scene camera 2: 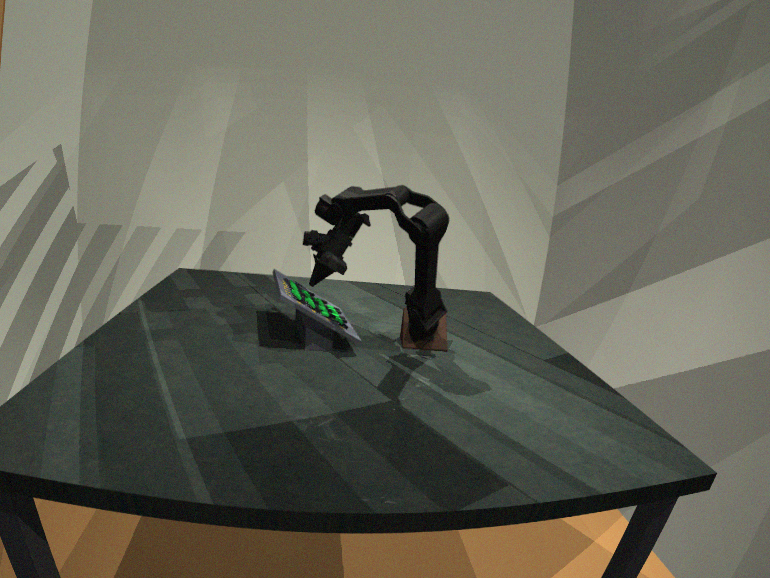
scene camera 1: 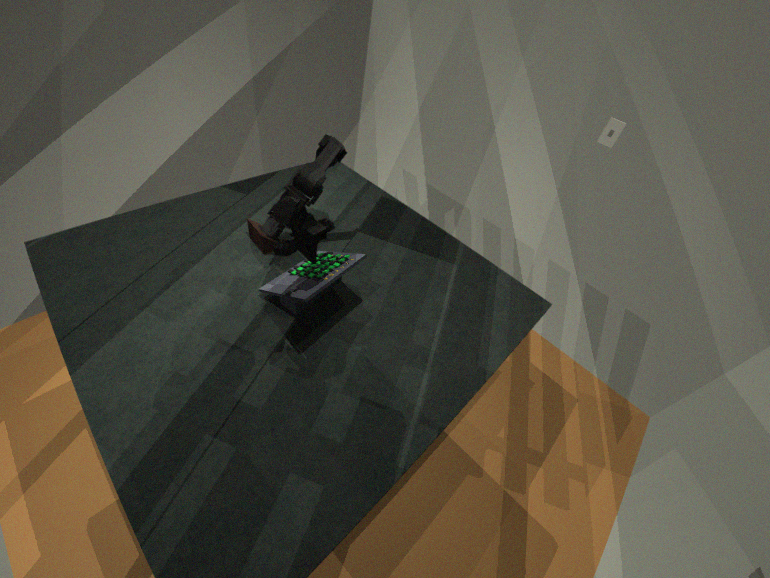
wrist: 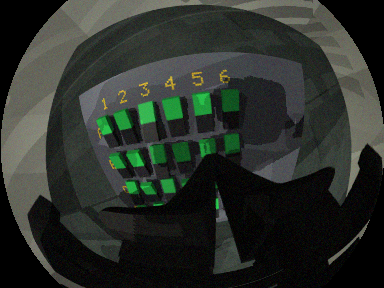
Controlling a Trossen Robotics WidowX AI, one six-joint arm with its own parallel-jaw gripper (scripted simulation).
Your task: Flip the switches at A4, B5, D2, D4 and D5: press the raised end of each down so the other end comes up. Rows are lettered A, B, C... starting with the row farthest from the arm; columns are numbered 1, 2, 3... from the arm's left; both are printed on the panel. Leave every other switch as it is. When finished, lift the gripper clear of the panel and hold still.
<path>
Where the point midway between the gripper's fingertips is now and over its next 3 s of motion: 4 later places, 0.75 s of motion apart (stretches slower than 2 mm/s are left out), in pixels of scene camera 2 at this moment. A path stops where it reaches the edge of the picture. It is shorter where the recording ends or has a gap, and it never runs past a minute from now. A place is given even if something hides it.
The gripper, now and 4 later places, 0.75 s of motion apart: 310, 285; 307, 291; 307, 291; 306, 292; 325, 276
</path>
